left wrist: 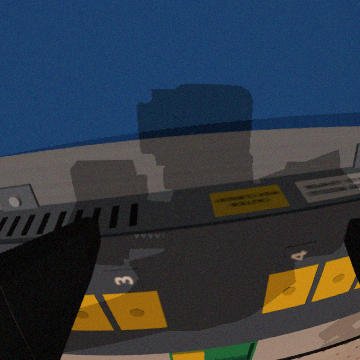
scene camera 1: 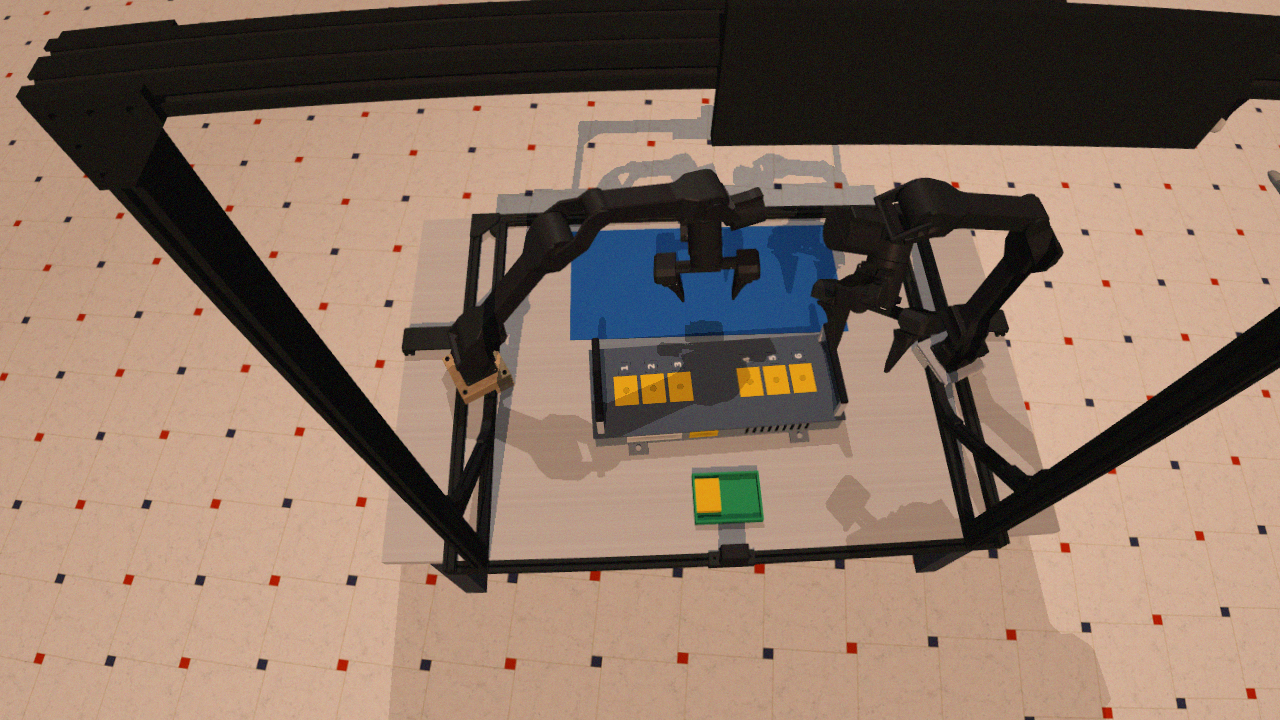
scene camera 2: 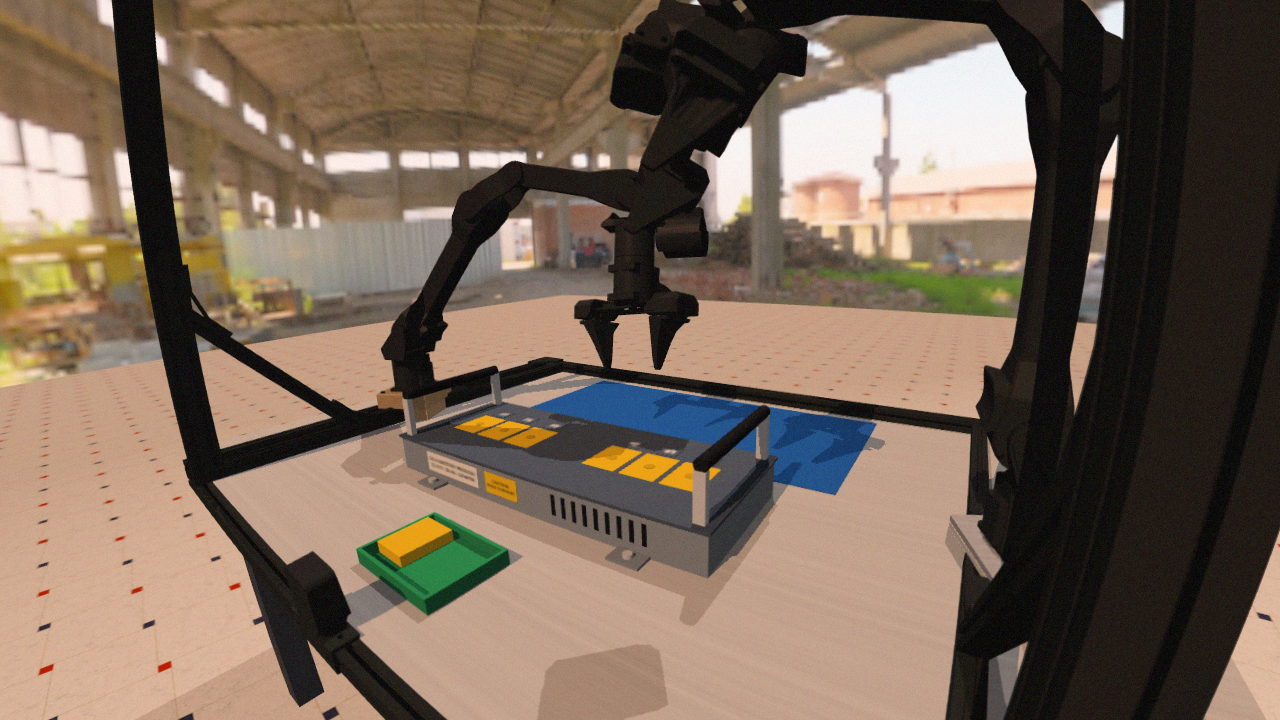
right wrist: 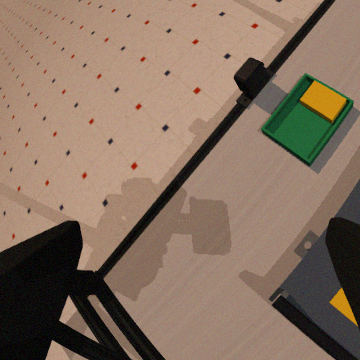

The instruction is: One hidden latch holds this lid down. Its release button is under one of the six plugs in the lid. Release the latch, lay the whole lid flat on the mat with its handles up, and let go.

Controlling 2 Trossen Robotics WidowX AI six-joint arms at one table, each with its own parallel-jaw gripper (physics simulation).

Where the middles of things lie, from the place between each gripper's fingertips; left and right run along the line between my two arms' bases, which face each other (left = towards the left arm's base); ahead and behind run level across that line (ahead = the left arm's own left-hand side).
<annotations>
I see my right gripper 310 mm above the green tray [scene camera 2: 429, 583], 170 mm to the right of it and 110 mm past it. Round my right hand: yellow plug [scene camera 2: 415, 541]: 300 mm below, 210 mm to the left, 100 mm behind; then blue mat [scene camera 1: 613, 295]: 360 mm ahead, 310 mm below, 170 mm to the left.
Now: the blue mat 120 mm ahead of my left hand, 110 mm below it and 10 mm to the right of it. The rest, counted from my left hand: green tray: 350 mm behind, 100 mm below, 20 mm to the right; then yellow plug: 340 mm behind, 100 mm below, 20 mm to the left.
</annotations>
